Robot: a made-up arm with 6 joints.
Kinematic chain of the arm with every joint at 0, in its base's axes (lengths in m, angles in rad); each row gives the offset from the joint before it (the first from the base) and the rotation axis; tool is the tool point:
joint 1: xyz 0 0 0.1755 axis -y
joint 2: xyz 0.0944 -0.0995 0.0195 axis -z
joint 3: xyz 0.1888 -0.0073 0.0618 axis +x
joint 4: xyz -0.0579 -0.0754 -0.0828 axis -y
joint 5: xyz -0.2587 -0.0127 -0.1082 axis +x
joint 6: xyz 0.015 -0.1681 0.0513 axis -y
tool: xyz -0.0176 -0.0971 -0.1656
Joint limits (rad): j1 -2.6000..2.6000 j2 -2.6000..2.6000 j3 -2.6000..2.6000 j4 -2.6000..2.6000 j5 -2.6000..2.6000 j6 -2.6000..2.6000
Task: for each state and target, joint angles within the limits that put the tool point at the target. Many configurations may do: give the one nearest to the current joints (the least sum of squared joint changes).
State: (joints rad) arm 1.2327 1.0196 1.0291 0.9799 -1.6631 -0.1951
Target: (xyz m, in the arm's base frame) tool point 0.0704 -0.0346 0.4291
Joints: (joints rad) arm 1.5080 1.7342 1.1130 1.2569 -2.0687 0.4906
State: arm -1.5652 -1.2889 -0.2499 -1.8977 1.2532 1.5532
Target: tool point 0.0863 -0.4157 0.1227
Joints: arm -1.4069 -0.7052 -0.2028 -1.4509 1.3173 1.7111
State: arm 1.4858 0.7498 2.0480 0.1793 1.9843 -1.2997
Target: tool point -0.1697 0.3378 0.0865
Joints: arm 1.6035 0.4815 1.9039 -0.2705 1.9444 -1.3155
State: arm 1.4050 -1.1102 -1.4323 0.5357 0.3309 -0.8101
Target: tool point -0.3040 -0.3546 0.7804
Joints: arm 1.4705 -1.0997 -1.5084 0.6592 0.3925 -0.8191
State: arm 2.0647 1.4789 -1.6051 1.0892 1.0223 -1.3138
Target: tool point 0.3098 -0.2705 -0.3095
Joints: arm 2.3402 1.5947 -1.2800 0.9794 1.1236 -1.2539
